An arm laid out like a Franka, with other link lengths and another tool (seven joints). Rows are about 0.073 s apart.
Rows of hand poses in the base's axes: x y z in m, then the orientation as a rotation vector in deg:
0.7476, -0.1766, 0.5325, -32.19, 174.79, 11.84
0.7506, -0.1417, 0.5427, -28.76, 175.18, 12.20
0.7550, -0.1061, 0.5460, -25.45, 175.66, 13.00
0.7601, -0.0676, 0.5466, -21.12, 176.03, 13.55
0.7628, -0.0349, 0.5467, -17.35, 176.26, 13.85
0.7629, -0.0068, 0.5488, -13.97, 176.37, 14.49
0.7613, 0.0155, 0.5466, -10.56, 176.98, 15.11
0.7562, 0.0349, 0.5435, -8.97, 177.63, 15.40
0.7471, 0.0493, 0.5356, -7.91, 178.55, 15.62
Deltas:
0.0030, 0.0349, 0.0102, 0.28, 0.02, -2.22
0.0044, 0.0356, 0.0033, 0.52, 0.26, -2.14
0.0051, 0.0385, 0.0006, 0.40, 0.10, -2.79
0.0027, 0.0327, 0.0001, 0.25, 0.06, -2.43
0.0001, 0.0281, 0.0021, 0.46, 0.08, -2.17
-0.0016, 0.0223, -0.0022, 0.38, 0.63, -2.17
-0.0051, 0.0194, -0.0031, 0.13, 0.68, -0.99
-0.0091, 0.0144, -0.0079, 0.05, 0.95, -0.63

